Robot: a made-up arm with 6 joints.
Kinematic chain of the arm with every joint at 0, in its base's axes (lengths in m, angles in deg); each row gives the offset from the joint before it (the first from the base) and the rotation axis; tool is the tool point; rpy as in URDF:
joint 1: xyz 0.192 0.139 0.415 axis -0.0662 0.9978 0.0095
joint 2: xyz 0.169 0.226 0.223 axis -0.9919 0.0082 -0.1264
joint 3: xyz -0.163 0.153 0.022 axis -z
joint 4: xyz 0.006 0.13 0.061 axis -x
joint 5: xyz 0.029 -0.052 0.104 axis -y
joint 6: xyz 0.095 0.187 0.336 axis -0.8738 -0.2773 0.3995
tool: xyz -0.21 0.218 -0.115 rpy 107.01 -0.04 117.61
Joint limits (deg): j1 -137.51..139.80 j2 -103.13..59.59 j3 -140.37..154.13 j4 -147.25..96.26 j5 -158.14..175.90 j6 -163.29..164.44
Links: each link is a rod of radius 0.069 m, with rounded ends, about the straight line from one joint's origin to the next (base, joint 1, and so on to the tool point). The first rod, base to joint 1, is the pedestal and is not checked.
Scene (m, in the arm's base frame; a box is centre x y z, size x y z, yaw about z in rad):
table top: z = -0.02
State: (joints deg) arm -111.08 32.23 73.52 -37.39 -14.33 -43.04
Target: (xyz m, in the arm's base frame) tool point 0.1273 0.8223 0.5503
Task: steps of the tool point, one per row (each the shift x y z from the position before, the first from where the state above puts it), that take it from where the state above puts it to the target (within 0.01 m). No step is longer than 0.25 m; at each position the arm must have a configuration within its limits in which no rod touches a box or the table.
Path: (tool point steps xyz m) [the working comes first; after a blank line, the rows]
Joints at the target: -93.14 59.59 30.19 -28.66 26.90 39.54
Straight joint move there: clear.

1: 0.1249 0.1177 0.1272
2: 0.1634 0.0708 0.0887
3: 0.1744 0.0199 0.0449
4: 0.1588 -0.0263 0.0044
5: 0.1227 -0.0608 -0.0255
6: 0.0755 -0.0792 -0.0416

